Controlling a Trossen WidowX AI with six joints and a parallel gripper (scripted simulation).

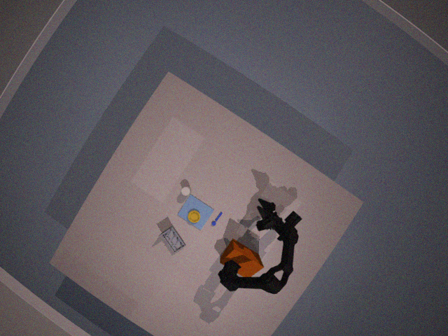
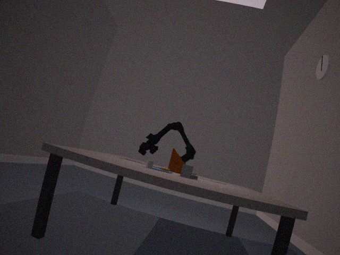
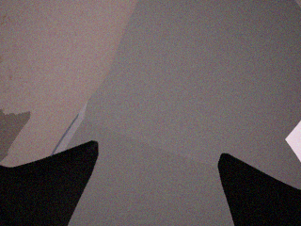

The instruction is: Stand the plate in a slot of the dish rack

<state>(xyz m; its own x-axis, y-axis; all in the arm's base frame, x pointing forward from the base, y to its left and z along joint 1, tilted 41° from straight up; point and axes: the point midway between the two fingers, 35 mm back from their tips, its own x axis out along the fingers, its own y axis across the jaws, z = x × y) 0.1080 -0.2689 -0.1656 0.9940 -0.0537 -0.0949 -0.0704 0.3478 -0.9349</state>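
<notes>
Right now the yellow plate is 170 mm ahead of my gripper tip, 280 mm to the left of it and 160 mm below it. Also, from my gripper tip: blue spoon 70 mm ahead, 220 mm to the left, 170 mm below; grey wire dish rack 170 mm ahead, 450 mm to the left, 150 mm below; white cup 290 mm ahead, 210 mm to the left, 150 mm below.
</notes>
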